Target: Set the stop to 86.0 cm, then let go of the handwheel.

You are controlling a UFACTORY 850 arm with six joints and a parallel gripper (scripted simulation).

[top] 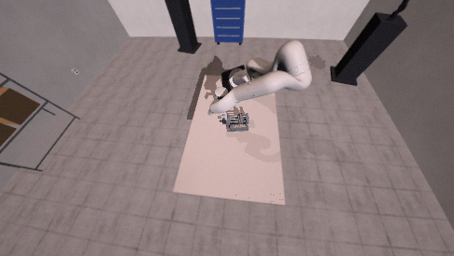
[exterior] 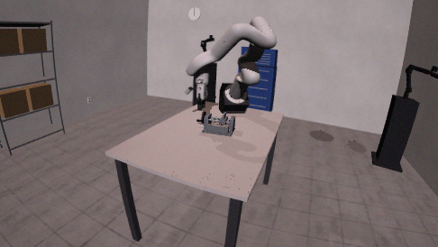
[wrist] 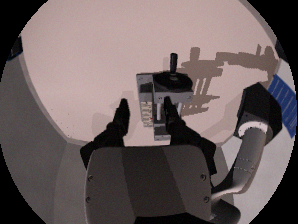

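The thin dark lever is 5 cm behind my hand, 5 cm to the right of it and 13 cm below it.
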